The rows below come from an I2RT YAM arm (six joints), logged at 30 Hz.
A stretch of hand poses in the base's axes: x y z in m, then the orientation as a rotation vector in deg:
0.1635, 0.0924, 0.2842, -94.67, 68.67, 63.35
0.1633, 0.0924, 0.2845, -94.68, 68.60, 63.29
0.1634, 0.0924, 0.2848, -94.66, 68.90, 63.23
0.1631, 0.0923, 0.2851, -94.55, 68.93, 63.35
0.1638, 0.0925, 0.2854, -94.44, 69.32, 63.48
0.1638, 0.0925, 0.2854, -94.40, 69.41, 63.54
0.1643, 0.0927, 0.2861, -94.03, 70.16, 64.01
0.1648, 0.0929, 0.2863, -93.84, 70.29, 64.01
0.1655, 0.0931, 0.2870, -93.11, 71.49, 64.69
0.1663, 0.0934, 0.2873, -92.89, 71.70, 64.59
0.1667, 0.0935, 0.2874, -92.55, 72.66, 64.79
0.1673, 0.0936, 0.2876, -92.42, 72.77, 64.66
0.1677, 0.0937, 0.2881, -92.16, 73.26, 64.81
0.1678, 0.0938, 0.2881, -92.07, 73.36, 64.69
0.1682, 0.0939, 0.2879, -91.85, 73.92, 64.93
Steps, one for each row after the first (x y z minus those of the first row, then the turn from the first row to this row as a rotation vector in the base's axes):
-0.0002, 0.0000, 0.0003, 0.03, -0.08, 0.00
-0.0001, 0.0000, 0.0006, -0.15, 0.03, -0.14
-0.0004, -0.0001, 0.0009, -0.08, 0.14, -0.16
0.0003, 0.0001, 0.0012, -0.22, 0.43, -0.30
0.0003, 0.0001, 0.0012, -0.24, 0.52, -0.33
0.0008, 0.0003, 0.0019, -0.38, 1.25, -0.59
0.0013, 0.0005, 0.0021, -0.33, 1.34, -0.75
0.0020, 0.0007, 0.0028, -0.48, 2.47, -1.27
0.0028, 0.0010, 0.0031, -0.48, 2.53, -1.53
0.0032, 0.0011, 0.0032, -0.81, 3.18, -1.96
0.0038, 0.0012, 0.0034, -0.81, 3.16, -2.13
0.0042, 0.0013, 0.0039, -0.92, 3.54, -2.38
0.0043, 0.0014, 0.0039, -0.94, 3.52, -2.52
0.0047, 0.0015, 0.0037, -1.11, 3.99, -2.73

